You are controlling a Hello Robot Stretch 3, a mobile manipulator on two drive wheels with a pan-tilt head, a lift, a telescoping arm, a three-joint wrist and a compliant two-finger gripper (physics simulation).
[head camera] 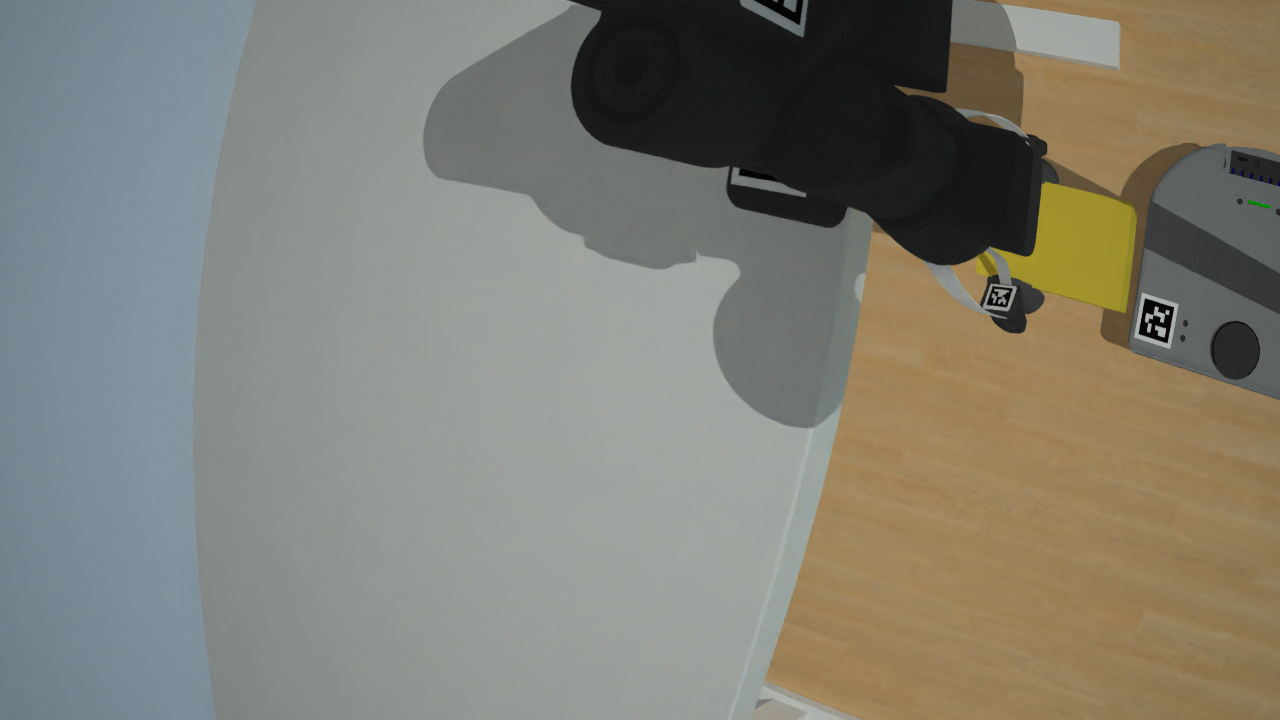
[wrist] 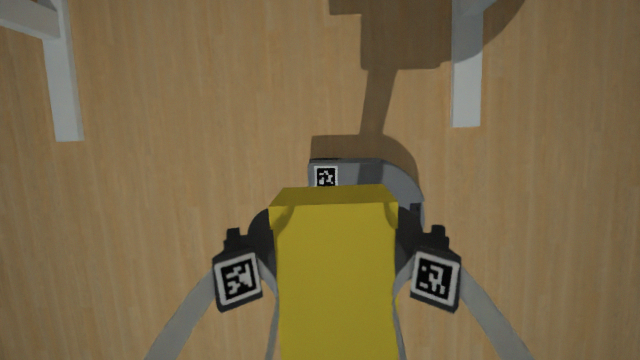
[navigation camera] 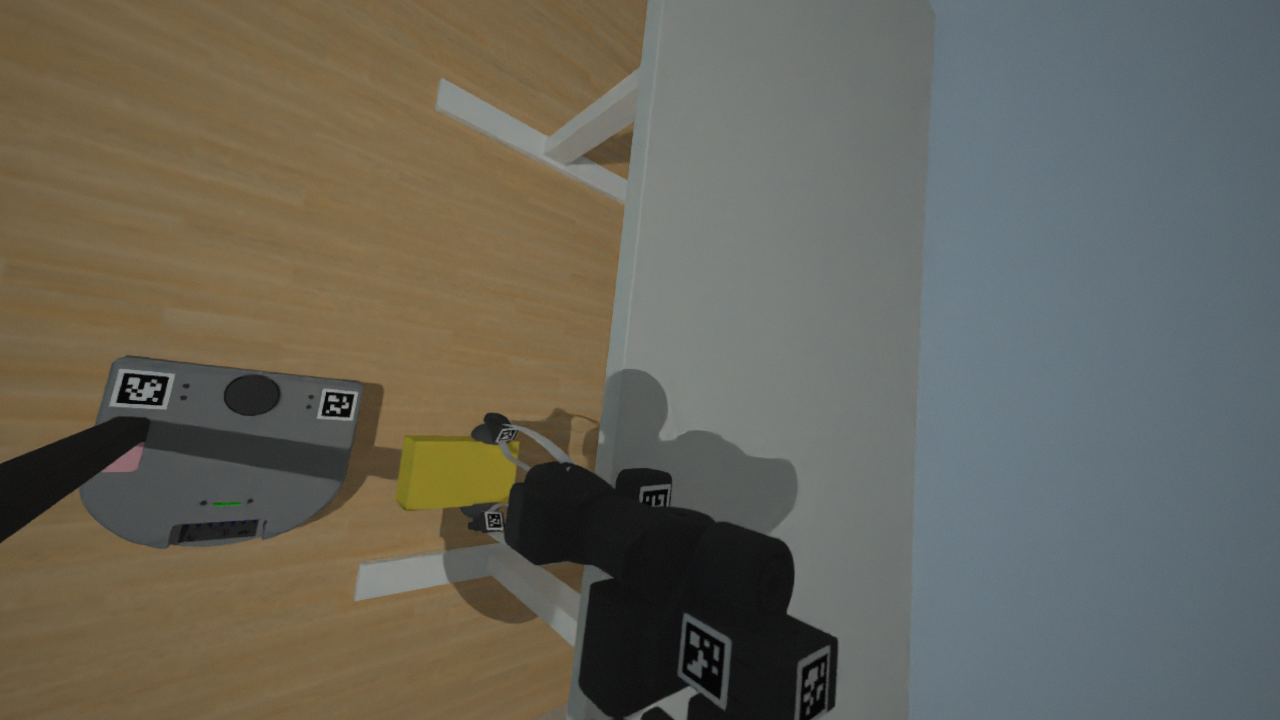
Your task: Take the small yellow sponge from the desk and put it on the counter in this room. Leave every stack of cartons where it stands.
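Pixels of known places: gripper, fingertip midpoint: (navigation camera: 479, 467); robot's base at its link origin: (head camera: 1232, 347) (navigation camera: 251, 393).
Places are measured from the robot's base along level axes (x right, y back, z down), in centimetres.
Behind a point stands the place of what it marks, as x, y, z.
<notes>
My gripper (head camera: 1036, 238) {18.1, 2.3, -77.6} (navigation camera: 487, 471) {18.1, 2.3, -77.6} (wrist: 334, 232) {18.1, 2.3, -77.6} is shut on the yellow sponge (head camera: 1087, 246) {13.3, 2.4, -80.8} (navigation camera: 452, 472) {14.2, 2.3, -80.8} (wrist: 337, 300), with one fingertip against each side. The sponge is held in the air above the floor, between the edge of a long pale table (head camera: 492, 537) {39.8, -21.2, -95.0} (navigation camera: 778, 268) {44.5, -25.1, -95.0} and my base (head camera: 1199, 277) {7.5, 7.4, -16.0} (navigation camera: 241, 452) {0.3, 10.0, -16.0} (wrist: 367, 172). The gripper body hides the sponge's rear end in the head view. I cannot tell whether this table is the desk or the counter. No stack of cartons shows in the current views.
My wrist and arm (head camera: 760, 107) {17.4, 2.0, -109.3} (navigation camera: 662, 555) {16.2, 1.9, -107.3} are over the table, casting shadows on its top. White table legs (navigation camera: 510, 129) (wrist: 466, 90) stand on the wooden floor (head camera: 1029, 537) {27.1, -37.2, 0.0} (navigation camera: 268, 223) {-3.3, -36.3, 0.0} (wrist: 200, 100). A blue-grey wall (head camera: 98, 358) {100.9, -26.3, -108.6} (navigation camera: 1100, 358) {101.0, -23.1, -119.5} runs behind the table.
</notes>
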